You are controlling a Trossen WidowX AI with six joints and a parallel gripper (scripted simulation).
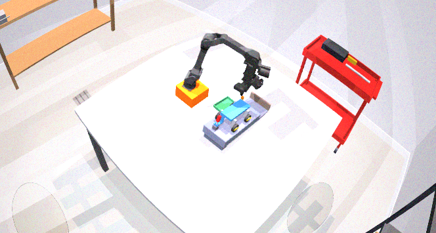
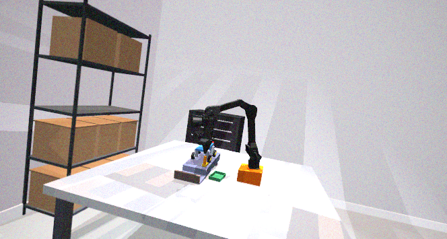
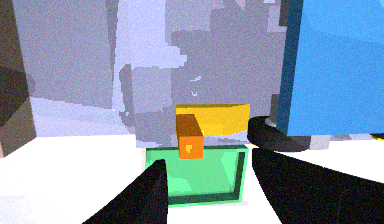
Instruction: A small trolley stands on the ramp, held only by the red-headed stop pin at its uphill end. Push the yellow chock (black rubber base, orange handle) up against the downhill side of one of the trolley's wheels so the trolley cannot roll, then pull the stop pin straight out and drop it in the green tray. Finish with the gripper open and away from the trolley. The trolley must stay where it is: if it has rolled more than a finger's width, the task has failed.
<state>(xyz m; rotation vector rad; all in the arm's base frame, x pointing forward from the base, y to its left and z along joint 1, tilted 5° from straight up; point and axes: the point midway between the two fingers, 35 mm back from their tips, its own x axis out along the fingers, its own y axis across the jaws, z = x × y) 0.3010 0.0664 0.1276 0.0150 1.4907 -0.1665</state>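
Right now the red-headed stop pin is 240 mm to the right of my gripper tip, 20 mm below it and 20 mm behind it. Round my gripper tip: yellow chock: 60 mm below, 20 mm to the right, 10 mm behind; green tray: 150 mm below, 90 mm behind, 10 mm to the right; trolley: 140 mm to the right, 40 mm below, 20 mm ahead.
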